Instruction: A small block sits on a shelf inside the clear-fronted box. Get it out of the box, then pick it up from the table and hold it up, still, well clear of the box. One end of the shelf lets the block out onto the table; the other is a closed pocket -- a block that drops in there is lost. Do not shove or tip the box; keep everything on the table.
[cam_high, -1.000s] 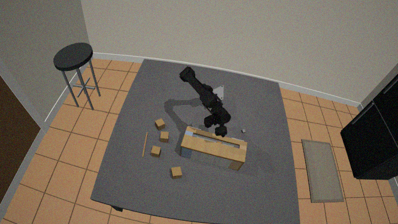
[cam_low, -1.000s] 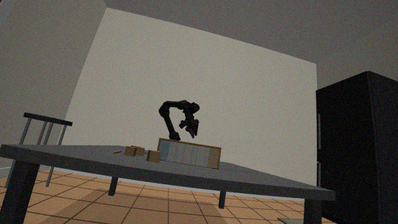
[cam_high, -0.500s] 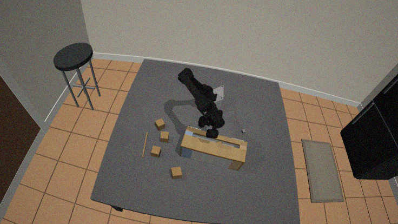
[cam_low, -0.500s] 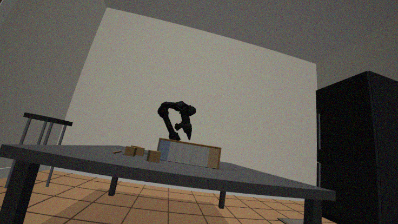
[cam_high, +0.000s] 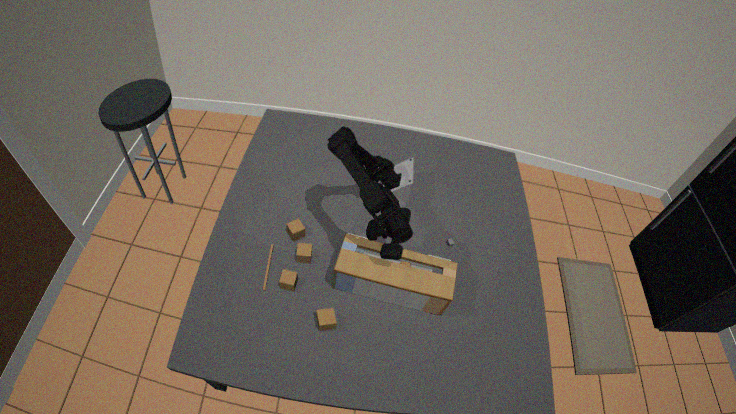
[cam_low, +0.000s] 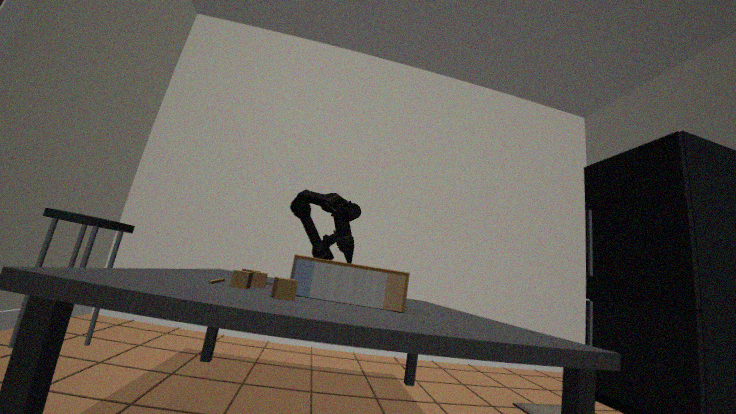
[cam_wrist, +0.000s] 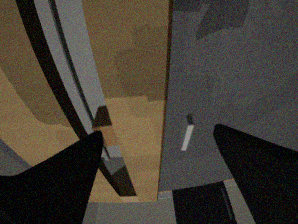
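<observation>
Now: gripper tip 30 mm short of the box, 10 mm to the right of it and 70 mm above it. Also, from my gripper tip: thin stick (120 mm ahead, 420 mm to the right, 120 mm below); then grey piece (160 mm behind, 200 mm to the left, 120 mm below).
</observation>
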